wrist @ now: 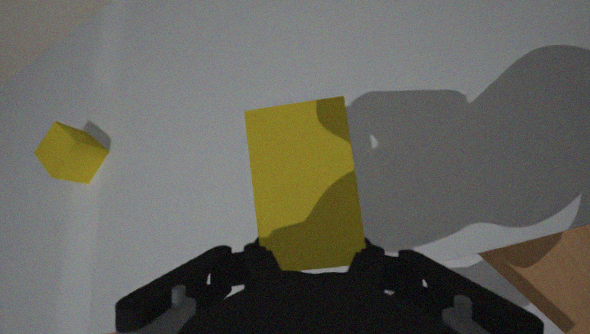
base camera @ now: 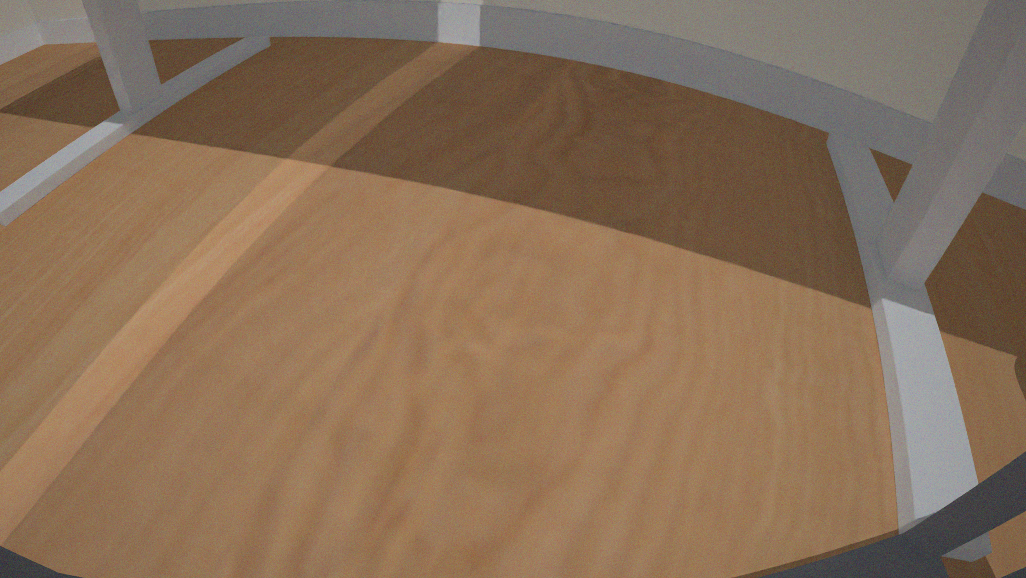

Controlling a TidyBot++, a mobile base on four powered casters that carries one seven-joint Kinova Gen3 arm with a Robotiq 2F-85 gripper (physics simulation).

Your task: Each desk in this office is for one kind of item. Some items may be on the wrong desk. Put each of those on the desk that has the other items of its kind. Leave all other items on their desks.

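Places are measured from the arm's base along level axes (x right, y ahead, z up), in metres.
Pixels of known places: gripper, fingertip midpoint: (wrist: 311,241).
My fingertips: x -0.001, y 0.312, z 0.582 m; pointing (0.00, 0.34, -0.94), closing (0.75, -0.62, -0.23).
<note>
Behind a point stands the place of what it marks.
A yellow block (wrist: 305,170) @(x 0.034, y 0.339, z 0.639 m) with a rectangular face is held between the fingertips of my gripper (wrist: 311,241) @(x -0.001, y 0.312, z 0.582 m), which is shut on it in the wrist view. The block is above a light grey desk top (wrist: 175,90) @(x -0.037, y 0.626, z 0.554 m), which fills most of that view. A second, smaller-looking yellow block (wrist: 72,155) @(x -0.211, y 0.624, z 0.593 m) rests on the desk at the left, apart from the held one. Shadows of the arm and gripper fall on the desk to the right of the held block. How high the held block is above the desk is hard to tell.
In the base camera view, a white desk leg with a long foot (base camera: 926,402) @(x 0.409, y 0.273, z -0.371 m) stands at the right and another desk foot (base camera: 64,161) @(x -0.698, y 0.766, z -0.371 m) at the left, on the wooden floor (base camera: 502,359) @(x 0.022, y 0.384, z -0.396 m). A wall with a grey baseboard (base camera: 646,64) @(x 0.311, y 0.991, z -0.373 m) runs behind. Wooden floor (wrist: 560,270) @(x 0.538, y -0.341, z -0.396 m) shows past the desk at the wrist view's lower right.
</note>
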